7 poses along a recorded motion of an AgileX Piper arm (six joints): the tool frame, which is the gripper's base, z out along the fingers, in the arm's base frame.
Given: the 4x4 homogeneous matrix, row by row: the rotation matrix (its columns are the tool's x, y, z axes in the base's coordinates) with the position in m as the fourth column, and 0 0 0 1 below. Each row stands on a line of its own.
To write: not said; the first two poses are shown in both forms.
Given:
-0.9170 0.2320 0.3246 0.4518
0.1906 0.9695 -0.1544 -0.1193
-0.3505 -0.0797 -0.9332 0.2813
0 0 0 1
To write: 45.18 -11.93 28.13; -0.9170 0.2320 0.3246; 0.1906 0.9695 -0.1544; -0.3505 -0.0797 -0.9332
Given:
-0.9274 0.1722 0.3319 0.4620
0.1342 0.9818 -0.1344 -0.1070
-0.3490 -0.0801 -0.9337 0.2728
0 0 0 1
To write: 46.20 -10.70 27.28; -0.9274 0.1722 0.3319; 0.1342 0.9818 -0.1344; -0.3490 -0.0801 -0.9337
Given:
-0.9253 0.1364 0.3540 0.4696
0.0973 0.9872 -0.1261 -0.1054
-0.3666 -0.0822 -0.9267 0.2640
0 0 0 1
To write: 46.96 -10.54 26.40; -0.9253 0.1364 0.3540; 0.0973 0.9872 -0.1261; -0.3666 -0.0822 -0.9267
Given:
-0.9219 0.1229 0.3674 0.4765
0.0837 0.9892 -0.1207 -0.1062
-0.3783 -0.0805 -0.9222 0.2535
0 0 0 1
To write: 47.65 -10.62 25.35; -0.9219 0.1229 0.3674; 0.0837 0.9892 -0.1207; -0.3783 -0.0805 -0.9222
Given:
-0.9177 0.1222 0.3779 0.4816
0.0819 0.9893 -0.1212 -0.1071
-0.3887 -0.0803 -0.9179 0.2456
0 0 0 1
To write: 48.16 -10.71 24.56; -0.9177 0.1222 0.3779; 0.0819 0.9893 -0.1212; -0.3887 -0.0803 -0.9179
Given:
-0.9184 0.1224 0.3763 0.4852
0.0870 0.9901 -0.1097 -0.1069
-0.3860 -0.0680 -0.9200 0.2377
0 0 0 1
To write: 48.52 -10.69 23.77; -0.9184 0.1224 0.3763; 0.0870 0.9901 -0.1097; -0.3860 -0.0680 -0.9200
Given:
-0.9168 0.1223 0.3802 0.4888
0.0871 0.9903 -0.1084 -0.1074
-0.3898 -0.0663 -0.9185 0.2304
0 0 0 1
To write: 48.88 -10.74 23.04; -0.9168 0.1223 0.3802; 0.0871 0.9903 -0.1084; -0.3898 -0.0663 -0.9185
